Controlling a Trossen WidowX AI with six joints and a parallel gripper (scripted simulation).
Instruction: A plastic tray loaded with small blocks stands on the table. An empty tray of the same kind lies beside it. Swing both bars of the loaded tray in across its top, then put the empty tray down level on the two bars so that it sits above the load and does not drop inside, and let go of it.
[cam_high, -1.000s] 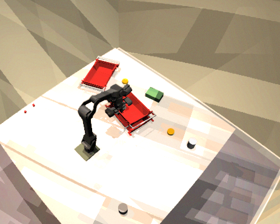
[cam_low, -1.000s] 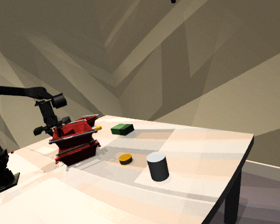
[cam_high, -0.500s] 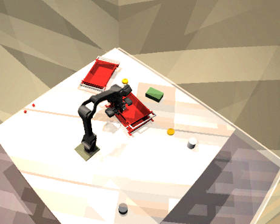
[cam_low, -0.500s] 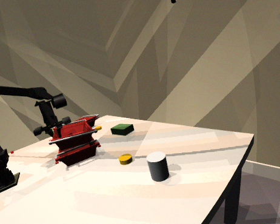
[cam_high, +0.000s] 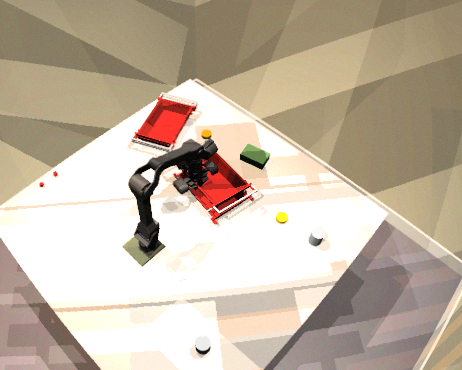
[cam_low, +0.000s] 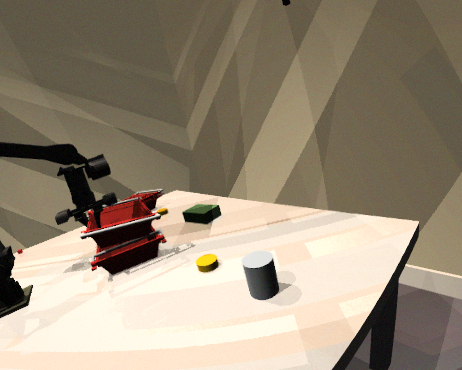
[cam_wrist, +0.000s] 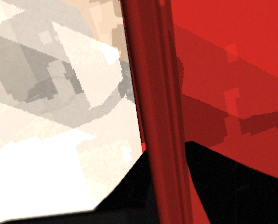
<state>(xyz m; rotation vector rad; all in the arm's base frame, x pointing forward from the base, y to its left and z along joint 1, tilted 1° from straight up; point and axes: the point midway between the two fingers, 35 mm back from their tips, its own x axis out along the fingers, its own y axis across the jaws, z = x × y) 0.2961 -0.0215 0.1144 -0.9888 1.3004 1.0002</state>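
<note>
My gripper tip is now 80 mm short of the red tray, 20 mm to the left of it and 20 mm below it. Round my gripper tip: green block 350 mm ahead, 70 mm to the right, 70 mm below.
</note>
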